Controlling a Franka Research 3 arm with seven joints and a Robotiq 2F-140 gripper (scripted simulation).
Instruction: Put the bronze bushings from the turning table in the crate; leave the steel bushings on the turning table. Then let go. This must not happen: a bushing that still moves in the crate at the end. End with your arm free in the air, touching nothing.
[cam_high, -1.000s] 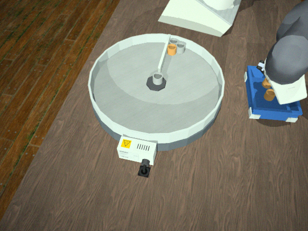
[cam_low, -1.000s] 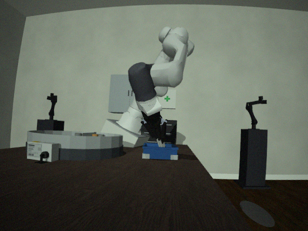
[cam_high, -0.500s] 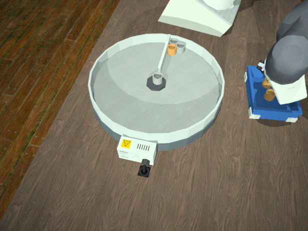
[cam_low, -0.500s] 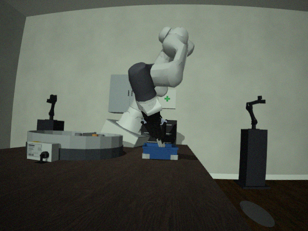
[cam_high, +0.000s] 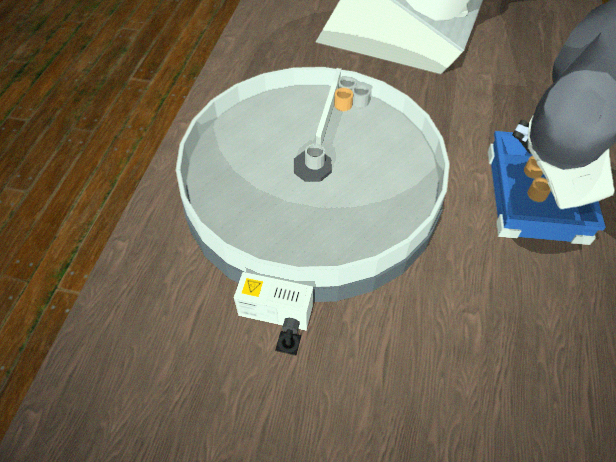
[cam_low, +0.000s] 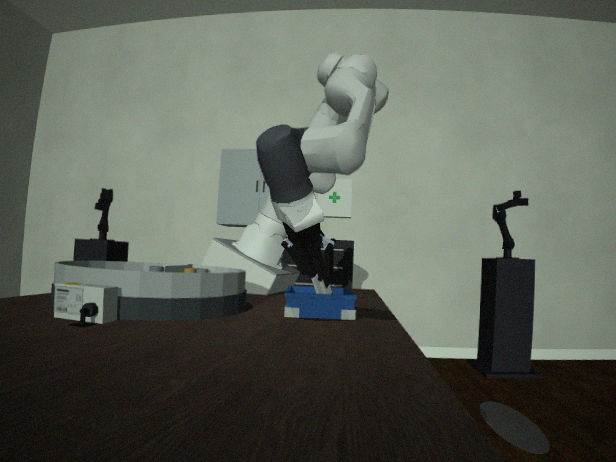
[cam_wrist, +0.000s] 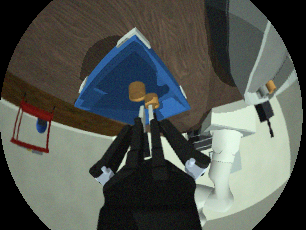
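The blue crate is 3 cm below my hand and 3 cm ahead of it. The rest, counted from my hand: round turning table: 38 cm to the right, 10 cm ahead, 1 cm below.
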